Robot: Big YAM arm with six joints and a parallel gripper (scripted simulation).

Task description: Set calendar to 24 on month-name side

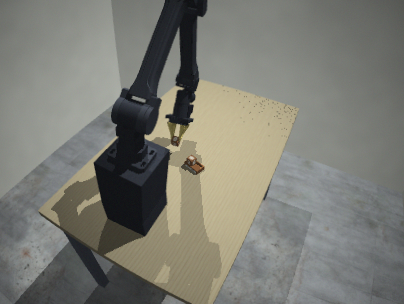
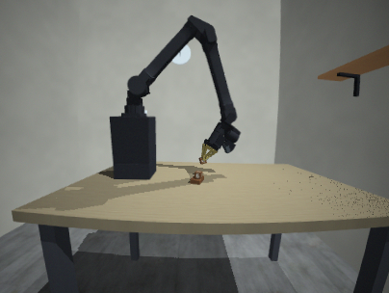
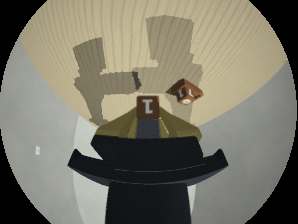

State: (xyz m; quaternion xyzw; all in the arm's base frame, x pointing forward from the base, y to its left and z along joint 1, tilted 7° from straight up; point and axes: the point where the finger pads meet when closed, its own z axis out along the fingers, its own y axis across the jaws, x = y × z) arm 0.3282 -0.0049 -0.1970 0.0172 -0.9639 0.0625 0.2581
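Right now the brown tray is 40 mm behind my hand, 100 mm to the right of it and 80 mm below it. From my hand the other things lie so: brown digit cube 10 mm below.
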